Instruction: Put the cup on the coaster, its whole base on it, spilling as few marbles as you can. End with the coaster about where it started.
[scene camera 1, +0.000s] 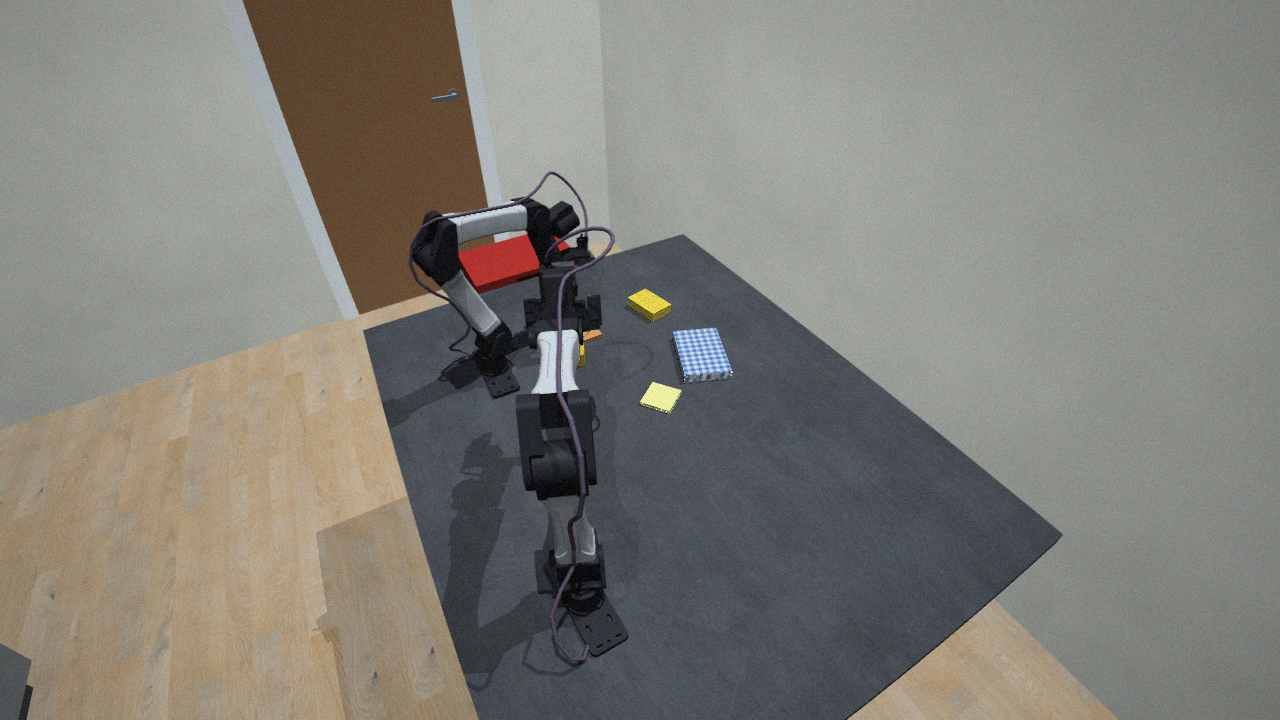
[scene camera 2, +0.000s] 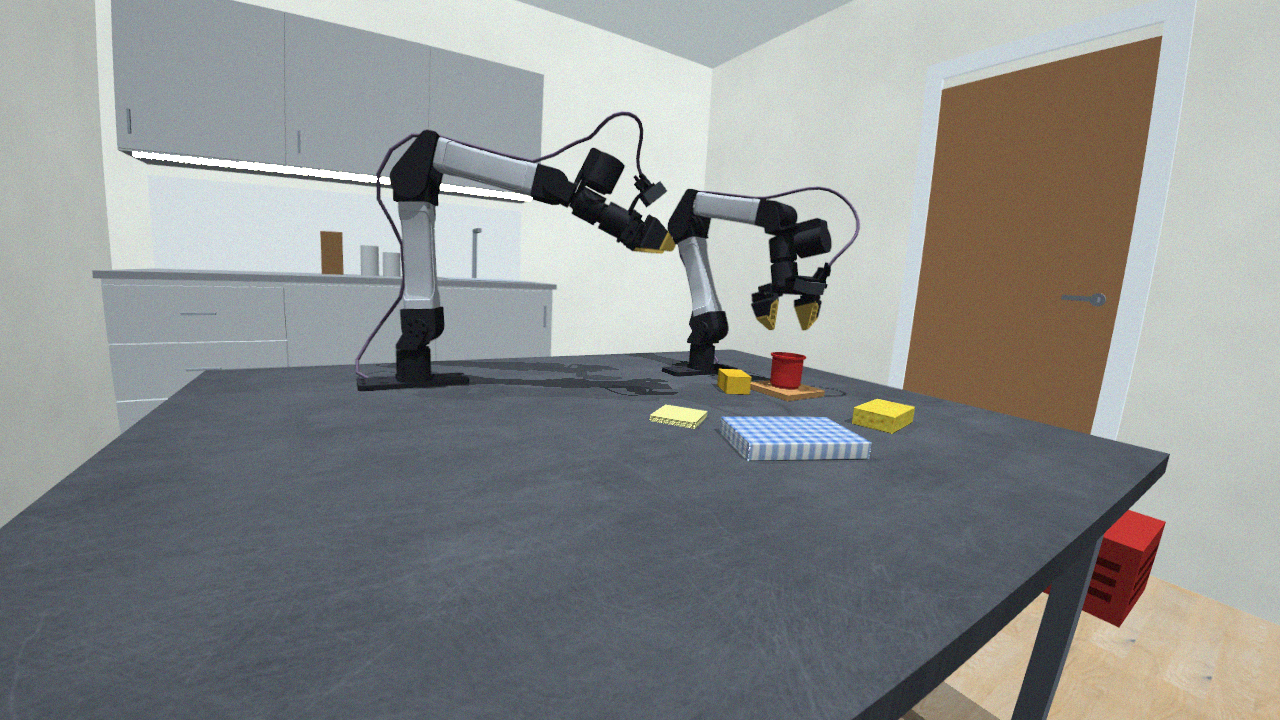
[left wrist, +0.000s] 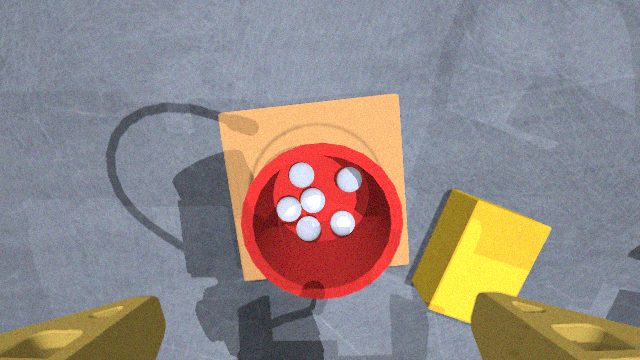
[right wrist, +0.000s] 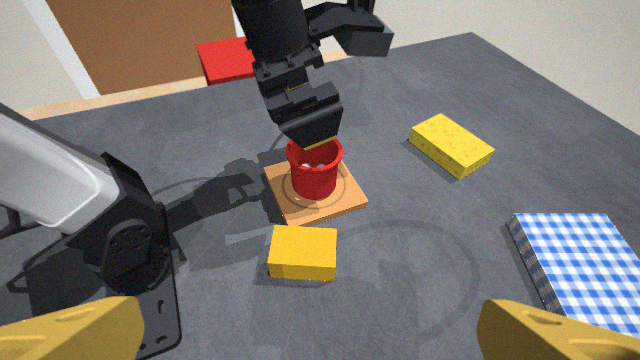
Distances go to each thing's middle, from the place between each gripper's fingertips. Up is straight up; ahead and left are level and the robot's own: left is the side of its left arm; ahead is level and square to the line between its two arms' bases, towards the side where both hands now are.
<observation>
My left hand (scene camera 2: 788, 330) is 10 cm above the red cup (scene camera 2: 786, 372) and 1 cm short of it. From my left hand the other things lie so: yellow sponge (scene camera 2: 886, 416): 25 cm ahead, 13 cm below, 1 cm to the left; then yellow block (scene camera 2: 732, 381): 13 cm below, 11 cm to the right, 4 cm behind.
The yellow block is 40 mm ahead of my right hand (scene camera 2: 669, 249), 170 mm to the left of it and 270 mm below it. Round my right hand: red cup: 90 mm ahead, 270 mm to the left, 240 mm below; yellow sponge: 330 mm ahead, 290 mm to the left, 280 mm below.
</observation>
